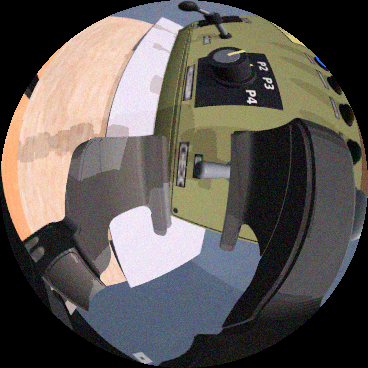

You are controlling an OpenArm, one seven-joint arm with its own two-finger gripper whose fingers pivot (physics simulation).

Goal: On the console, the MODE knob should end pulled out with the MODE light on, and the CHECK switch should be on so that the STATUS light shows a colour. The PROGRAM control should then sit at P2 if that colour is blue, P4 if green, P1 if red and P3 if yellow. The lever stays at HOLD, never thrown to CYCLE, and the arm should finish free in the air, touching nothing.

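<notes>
The olive console (205, 120) fills the right. My gripper (198, 189) is partly open, its fingers apart on either side of the CHECK switch (215, 170). The switch's silver lever leans left, towards its label; the right finger hides its base, and I cannot tell whether it touches. The PROGRAM knob (230, 67) has a yellow pointer aimed right, roughly towards P2; P1 does not show. The MODE knob (213, 18) stands out on its stem near the top. The lever (188, 6) tilts left at its slot. One light (320, 62) is blue; its label is unreadable.
Several dark lights (346, 114) run down the console's right side. A grey dome (358, 215) is partly hidden by the right finger. A yellow card (292, 36) shows at the top right. A white board (132, 90) lies under the console on the wooden table (65, 100).
</notes>
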